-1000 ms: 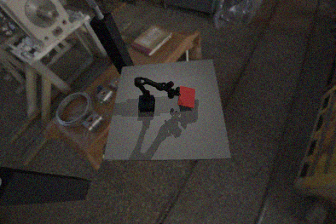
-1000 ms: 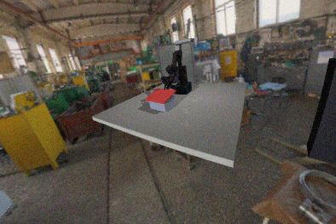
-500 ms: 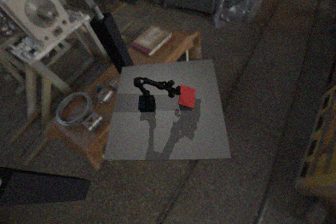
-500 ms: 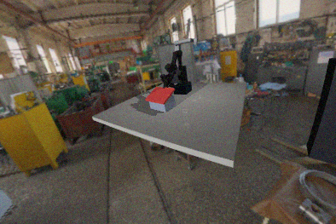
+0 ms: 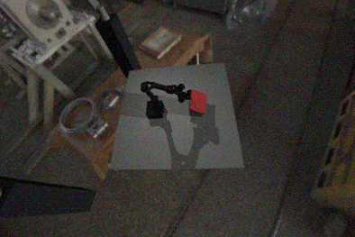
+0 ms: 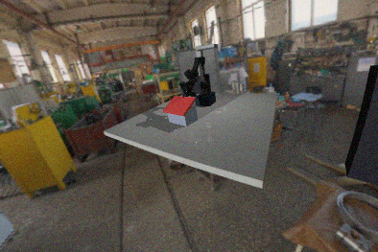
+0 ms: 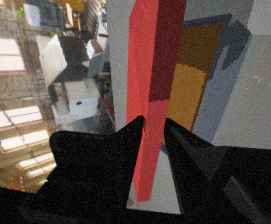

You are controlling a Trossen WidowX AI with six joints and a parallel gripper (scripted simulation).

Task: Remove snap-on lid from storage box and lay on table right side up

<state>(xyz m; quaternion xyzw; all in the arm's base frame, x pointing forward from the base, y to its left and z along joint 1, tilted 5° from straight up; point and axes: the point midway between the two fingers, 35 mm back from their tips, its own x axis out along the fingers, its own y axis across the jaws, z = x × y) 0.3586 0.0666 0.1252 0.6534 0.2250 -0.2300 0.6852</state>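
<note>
The lid is 70 mm ahead of my gripper tip and 30 mm below it. Also, from my gripper tip: grey storage box: 60 mm ahead, 130 mm below.
</note>
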